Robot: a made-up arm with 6 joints.
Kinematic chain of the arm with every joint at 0, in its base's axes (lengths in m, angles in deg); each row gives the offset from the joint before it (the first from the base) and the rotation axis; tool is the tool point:
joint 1: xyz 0 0 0.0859 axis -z
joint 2: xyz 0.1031 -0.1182 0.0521 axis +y
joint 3: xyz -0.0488 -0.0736 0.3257 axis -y
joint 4: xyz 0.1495 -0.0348 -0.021 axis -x
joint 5: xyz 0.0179 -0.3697 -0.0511 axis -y
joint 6: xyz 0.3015 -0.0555 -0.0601 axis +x
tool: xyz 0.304 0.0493 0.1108
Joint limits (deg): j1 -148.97..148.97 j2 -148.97..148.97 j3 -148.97..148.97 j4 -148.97..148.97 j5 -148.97..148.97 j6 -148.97..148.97
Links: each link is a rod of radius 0.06 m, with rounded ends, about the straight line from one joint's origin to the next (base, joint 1, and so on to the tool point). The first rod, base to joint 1, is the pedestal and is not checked.
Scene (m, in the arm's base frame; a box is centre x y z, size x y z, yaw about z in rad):
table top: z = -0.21
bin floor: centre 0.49 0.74 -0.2 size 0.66 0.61 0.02 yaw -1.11
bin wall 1: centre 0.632 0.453 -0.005 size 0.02 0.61 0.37 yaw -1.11
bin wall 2: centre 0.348 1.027 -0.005 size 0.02 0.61 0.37 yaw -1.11
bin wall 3: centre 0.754 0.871 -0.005 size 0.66 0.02 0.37 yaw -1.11
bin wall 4: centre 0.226 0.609 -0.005 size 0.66 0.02 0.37 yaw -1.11
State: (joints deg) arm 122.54 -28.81 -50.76 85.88 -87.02 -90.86
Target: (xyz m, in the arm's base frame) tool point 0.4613 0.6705 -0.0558
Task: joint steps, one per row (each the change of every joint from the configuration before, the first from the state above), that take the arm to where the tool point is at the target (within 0.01 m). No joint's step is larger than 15 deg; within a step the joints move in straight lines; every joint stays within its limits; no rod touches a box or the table.
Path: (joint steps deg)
1: 5.29 -9.63 7.80 5.42 -12.39 -1.46
2: 5.28 -9.63 7.80 5.42 -12.39 -1.46
3: 5.29 -9.64 7.80 5.42 -12.39 -1.46
4: 5.28 -9.63 7.80 5.42 -12.39 -1.46
5: 5.29 -9.63 7.79 5.42 -12.39 -1.46

